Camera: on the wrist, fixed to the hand. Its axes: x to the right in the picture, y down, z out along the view.
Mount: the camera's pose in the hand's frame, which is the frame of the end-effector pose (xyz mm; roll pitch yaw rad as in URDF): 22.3 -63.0 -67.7 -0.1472 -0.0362 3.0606
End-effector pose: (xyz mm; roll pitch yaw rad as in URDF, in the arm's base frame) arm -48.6 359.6 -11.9 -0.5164 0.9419 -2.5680
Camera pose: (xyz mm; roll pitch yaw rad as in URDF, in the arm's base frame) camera -88.6 438.8 -46.3 0.4866 -0.9282 0.4259
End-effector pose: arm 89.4 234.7 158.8 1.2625 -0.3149 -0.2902
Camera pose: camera 146.6 265.0 89.1 -1.4084 0.2267 2.8616
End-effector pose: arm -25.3 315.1 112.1 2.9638 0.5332 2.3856
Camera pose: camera -110.5 293.8 148.6 3.1215 -0.5097 -0.6573
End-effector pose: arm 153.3 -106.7 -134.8 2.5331 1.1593 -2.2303
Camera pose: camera 208.3 -183.3 -147.4 -2.8869 -1.1669 1.1346
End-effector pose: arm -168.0 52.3 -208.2 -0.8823 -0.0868 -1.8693
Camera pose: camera -262.6 58.7 -200.7 0.7251 0.1260 1.1923
